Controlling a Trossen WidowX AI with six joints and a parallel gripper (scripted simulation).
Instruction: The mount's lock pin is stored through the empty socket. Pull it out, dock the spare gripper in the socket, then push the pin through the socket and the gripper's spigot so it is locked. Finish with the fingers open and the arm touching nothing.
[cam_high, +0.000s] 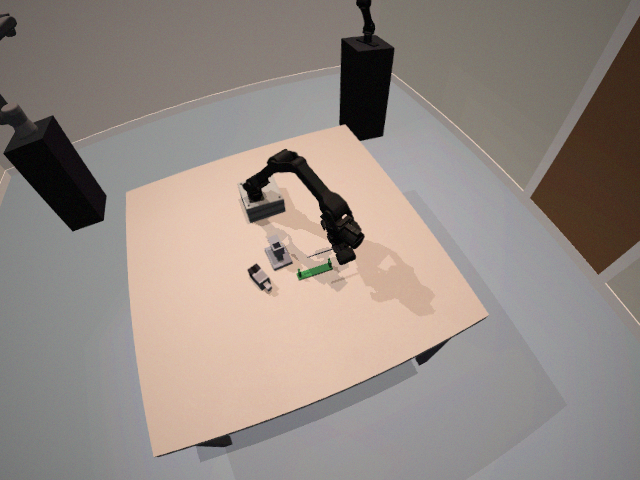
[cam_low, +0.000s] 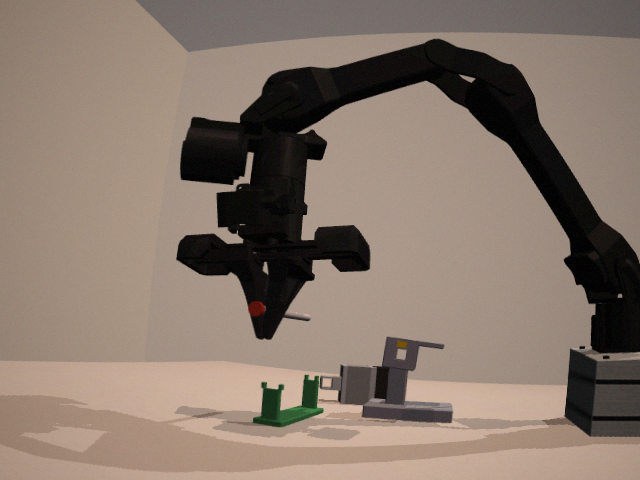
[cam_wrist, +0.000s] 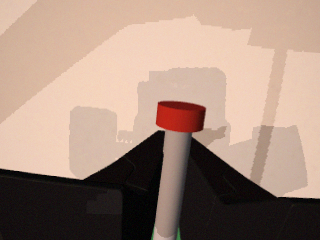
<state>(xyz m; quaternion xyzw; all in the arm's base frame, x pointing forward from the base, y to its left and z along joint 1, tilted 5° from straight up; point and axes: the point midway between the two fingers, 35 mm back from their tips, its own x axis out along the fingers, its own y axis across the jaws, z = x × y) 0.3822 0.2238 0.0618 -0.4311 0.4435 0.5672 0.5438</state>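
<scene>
Now: gripper tip 10 cm to the left of the cradle, 7 cm above it and 1 cm short of it. Also, from my gripper tip: spare gripper 31 cm to the right, 6 cm below, 2 cm behind; then socket 21 cm to the right, 10 cm behind, 4 cm below.
</scene>
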